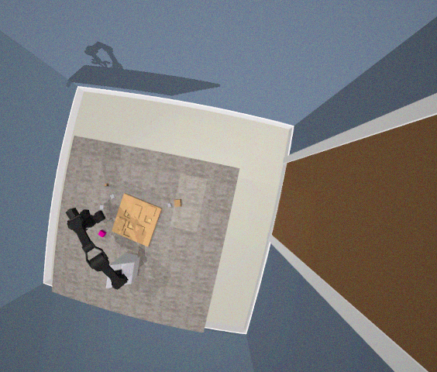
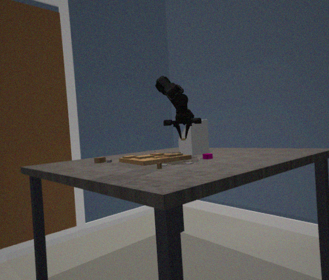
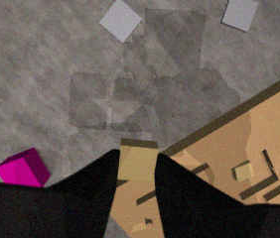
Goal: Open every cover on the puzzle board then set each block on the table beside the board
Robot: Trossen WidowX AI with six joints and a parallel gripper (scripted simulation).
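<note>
Now: gripper tip 14 cm past the magenta block, 4 cm to the right of it and 10 cm above it.
</note>
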